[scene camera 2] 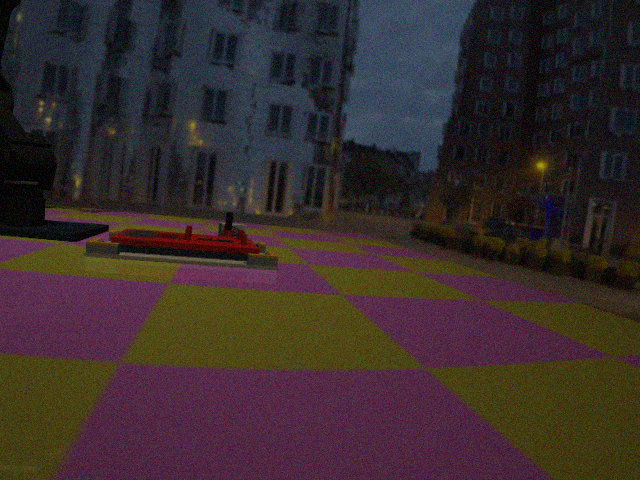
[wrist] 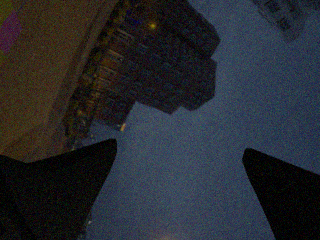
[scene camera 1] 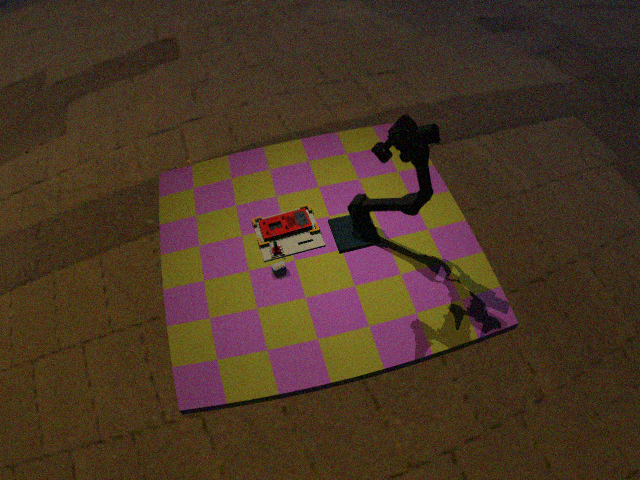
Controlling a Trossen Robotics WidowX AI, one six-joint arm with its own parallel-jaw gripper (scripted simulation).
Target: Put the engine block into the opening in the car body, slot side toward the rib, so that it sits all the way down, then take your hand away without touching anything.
Scene:
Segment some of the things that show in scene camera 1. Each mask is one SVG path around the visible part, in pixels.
The gripper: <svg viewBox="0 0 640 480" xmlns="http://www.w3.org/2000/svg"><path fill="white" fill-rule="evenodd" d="M410 116L403 114L393 124L392 128L387 131L389 139L384 143L378 142L371 149L381 163L387 163L393 156L389 150L392 145L395 146L396 150L400 149L399 157L402 162L408 163L415 157L418 157L418 150L412 142L414 139L413 134L418 130L418 125Z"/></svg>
A red car body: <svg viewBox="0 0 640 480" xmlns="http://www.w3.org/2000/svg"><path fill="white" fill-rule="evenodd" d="M305 208L258 220L265 242L313 229Z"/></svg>

